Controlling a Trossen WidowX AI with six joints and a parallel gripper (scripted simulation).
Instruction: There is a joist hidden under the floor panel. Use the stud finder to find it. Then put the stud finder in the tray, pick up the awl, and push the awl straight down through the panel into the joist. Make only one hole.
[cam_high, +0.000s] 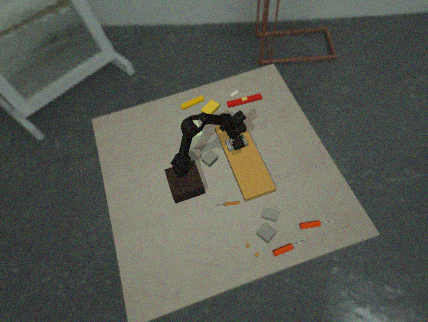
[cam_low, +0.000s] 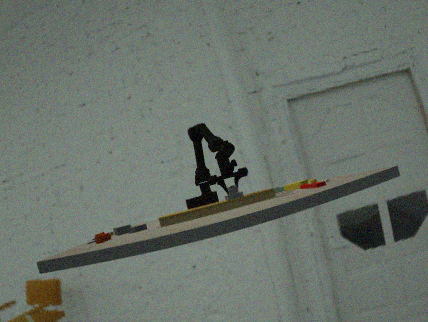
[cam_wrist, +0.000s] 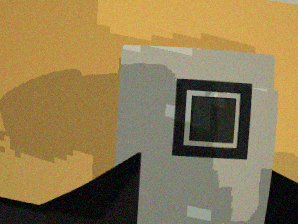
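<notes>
My gripper tip is now 260 mm past the pale green tray, 200 mm to the right of it and 50 mm above it. Round my gripper tip: stud finder (20 mm above, 10 mm ahead); red level (340 mm to the left, 110 mm ahead, 50 mm below); yellow block (320 mm to the left, 120 mm behind, 50 mm below).
</notes>
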